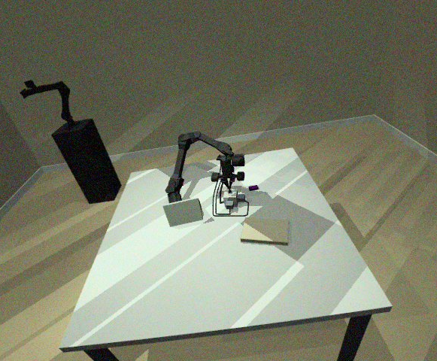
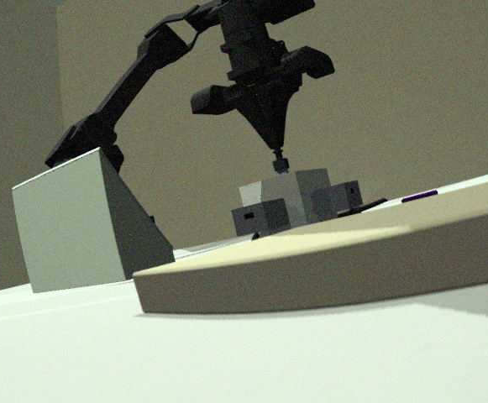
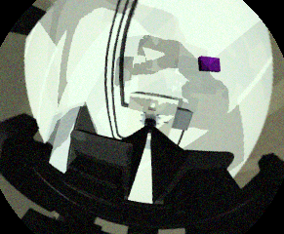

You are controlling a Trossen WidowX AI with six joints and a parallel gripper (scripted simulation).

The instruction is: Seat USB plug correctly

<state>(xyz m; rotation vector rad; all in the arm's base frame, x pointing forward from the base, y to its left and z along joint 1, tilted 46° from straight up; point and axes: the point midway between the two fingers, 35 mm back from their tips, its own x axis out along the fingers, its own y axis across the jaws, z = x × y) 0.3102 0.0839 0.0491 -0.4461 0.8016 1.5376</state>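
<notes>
Right now my gripper tip is 2 cm above the dark USB plug. The rest, counted from my gripper tip: flat cream slab 27 cm to the right, 16 cm ahead, 10 cm below; then purple block 15 cm ahead, 11 cm to the left, 10 cm below.
</notes>
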